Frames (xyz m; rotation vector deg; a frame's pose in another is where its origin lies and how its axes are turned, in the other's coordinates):
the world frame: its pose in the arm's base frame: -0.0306 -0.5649 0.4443 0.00 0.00 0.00
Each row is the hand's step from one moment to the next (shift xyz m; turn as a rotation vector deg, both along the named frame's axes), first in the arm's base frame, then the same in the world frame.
Working: the arm's base frame: its pose in the world frame: 0.0306 0.5649 -0.4443 0.00 0.00 0.00

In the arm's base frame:
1: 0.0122 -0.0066 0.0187 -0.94 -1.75 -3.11
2: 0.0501 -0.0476 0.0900 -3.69 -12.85 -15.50
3: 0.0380 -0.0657 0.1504 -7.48 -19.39 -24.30
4: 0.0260 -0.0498 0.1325 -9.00 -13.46 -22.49
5: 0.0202 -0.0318 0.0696 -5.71 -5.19 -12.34
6: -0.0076 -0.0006 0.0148 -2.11 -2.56 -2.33
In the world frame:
1: 0.0122 -0.0066 0.0187 -0.94 -1.75 -3.11
2: 0.0501 -0.0476 0.0900 -3.69 -12.85 -15.50
3: 0.0380 -0.0657 0.1504 -7.48 -19.39 -24.30
4: 0.0260 -0.0498 0.1325 -9.00 -13.46 -22.49
5: 0.0202 -0.0318 0.0696 -5.71 -5.19 -12.34
6: -0.0076 -0.0006 0.0148 -2.11 -2.56 -2.33

